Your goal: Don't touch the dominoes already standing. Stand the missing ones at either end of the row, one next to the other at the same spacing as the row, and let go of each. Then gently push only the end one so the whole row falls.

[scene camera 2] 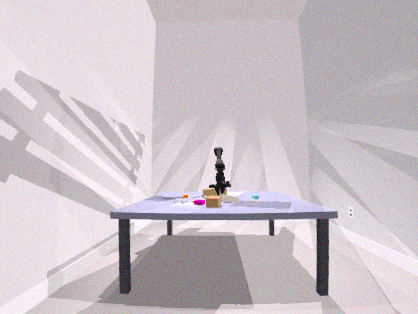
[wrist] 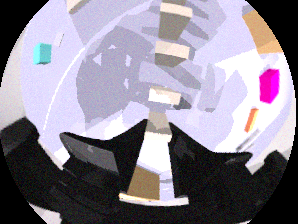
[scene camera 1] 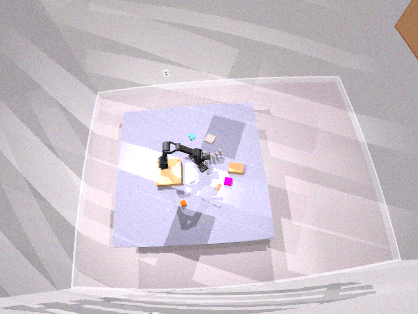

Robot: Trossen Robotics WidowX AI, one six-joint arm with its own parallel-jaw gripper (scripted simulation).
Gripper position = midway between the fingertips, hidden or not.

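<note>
There is a domino (wrist: 169, 54) that I can see, and a domino (wrist: 171, 27) as well. A domino is also held in my gripper (wrist: 157, 123).
</note>
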